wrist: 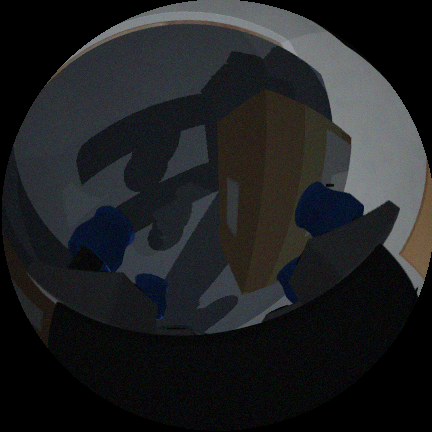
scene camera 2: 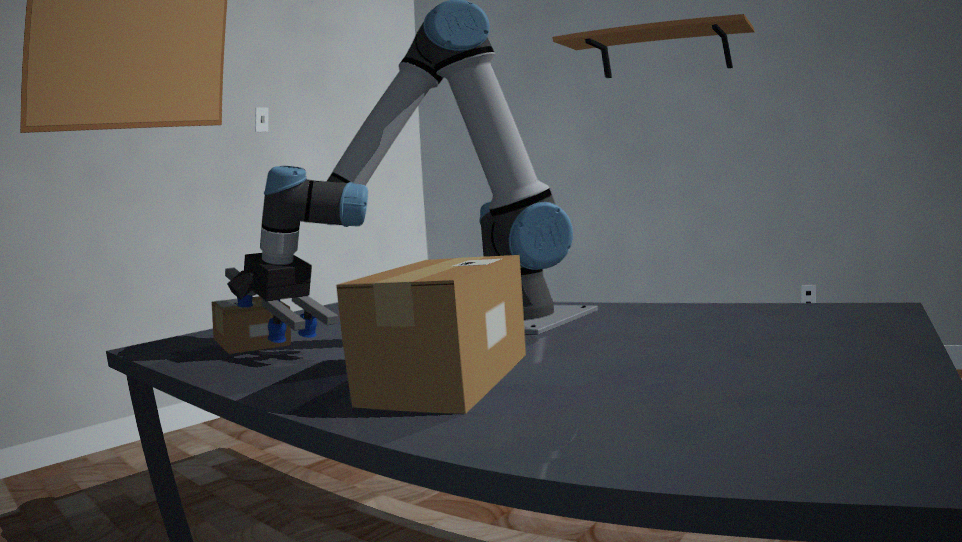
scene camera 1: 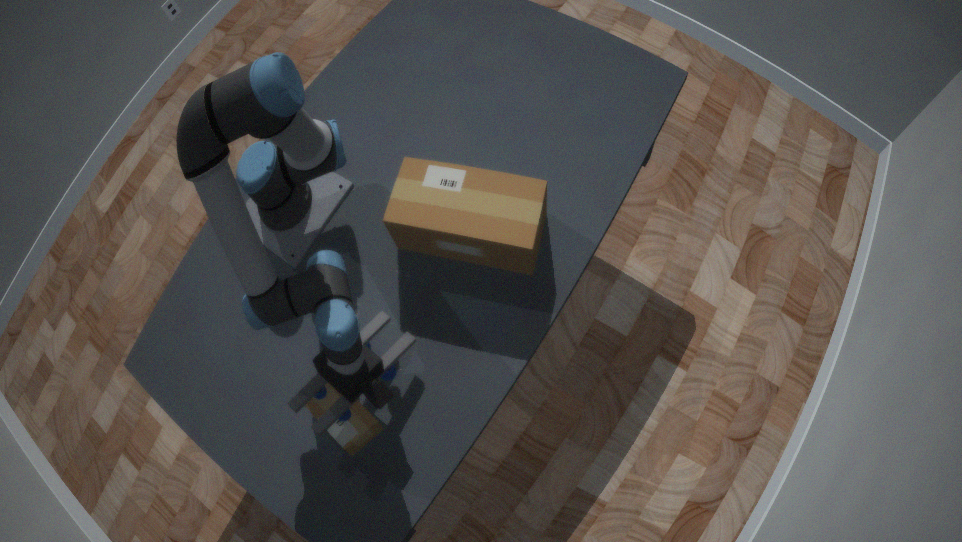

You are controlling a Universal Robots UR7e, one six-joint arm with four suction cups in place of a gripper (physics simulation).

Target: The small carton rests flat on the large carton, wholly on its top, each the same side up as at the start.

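Where they show: hand at its tool point: (wrist: 214,251); arm's base at its link origin: (scene camera 1: 285,203).
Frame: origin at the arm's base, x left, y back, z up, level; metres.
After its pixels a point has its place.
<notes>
The small carton (scene camera 1: 362,432) @(x -0.293, y -0.534, z 0.080 m) (scene camera 2: 238,331) @(x -0.255, y -0.519, z 0.036 m) (wrist: 261,181) @(x -0.247, y -0.500, z 0.070 m) is at the near left corner of the dark table (scene camera 1: 498,87) @(x 0.560, y -0.248, z -0.009 m) (scene camera 2: 644,379) @(x 0.462, y -0.344, z -0.009 m), low over it or on it; I cannot tell which. My suction gripper (scene camera 1: 355,389) @(x -0.224, y -0.448, z 0.046 m) (scene camera 2: 277,312) @(x -0.224, y -0.448, z 0.046 m) (wrist: 213,241) @(x -0.224, y -0.448, z 0.046 m) sits on top of it. In the wrist view two blue cups press on the carton's top and the other two hang beside it. The large carton (scene camera 1: 469,203) @(x 0.199, y -0.445, z 0.145 m) (scene camera 2: 423,344) @(x 0.289, y -0.557, z 0.074 m) stands apart near the middle of the table, label side up, with nothing on its top.
The arm's base plate (scene camera 1: 321,201) @(x 0.057, y -0.087, z 0.000 m) (scene camera 2: 557,317) @(x 0.107, y -0.013, z 0.000 m) is bolted to the table behind the large carton. The table edge is close to the small carton. A wall shelf (scene camera 2: 644,31) and a brown board (scene camera 2: 171,58) hang high on the walls.
</notes>
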